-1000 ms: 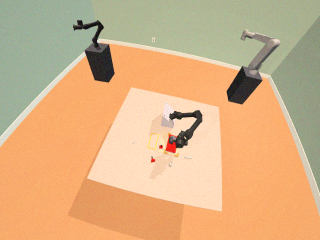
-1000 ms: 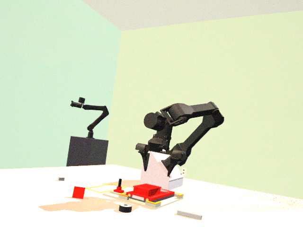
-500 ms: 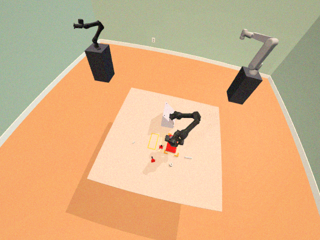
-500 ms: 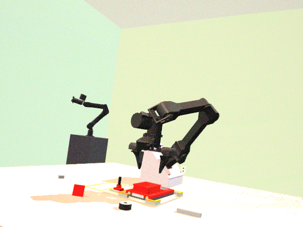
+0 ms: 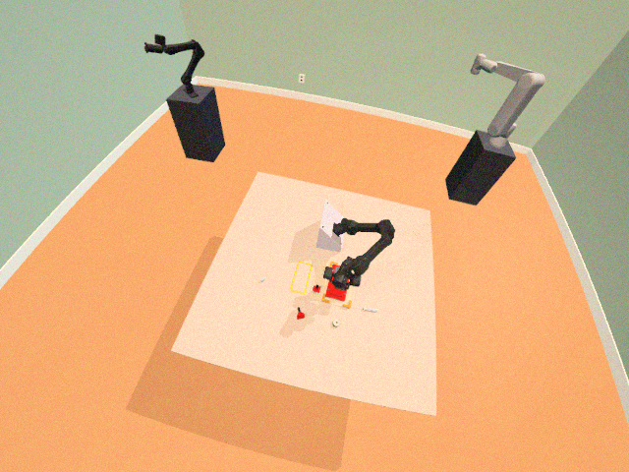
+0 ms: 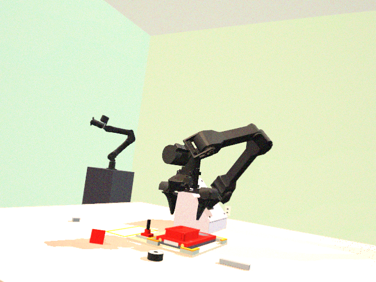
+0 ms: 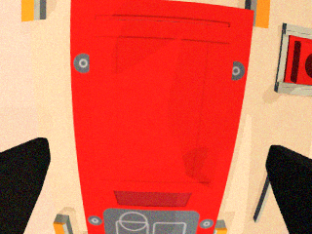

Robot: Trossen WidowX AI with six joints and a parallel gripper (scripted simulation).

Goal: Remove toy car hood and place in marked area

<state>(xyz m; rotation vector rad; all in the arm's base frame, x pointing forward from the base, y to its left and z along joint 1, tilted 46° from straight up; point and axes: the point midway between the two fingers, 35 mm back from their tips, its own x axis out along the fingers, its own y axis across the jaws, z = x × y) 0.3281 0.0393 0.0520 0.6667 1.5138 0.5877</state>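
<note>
Right now my gripper tip is 50 mm above the red hood. Round my gripper tip: black wheel 190 mm ahead, 80 mm below, 20 mm to the left; then white bar 200 mm to the left, 80 mm below, 80 mm ahead.
</note>
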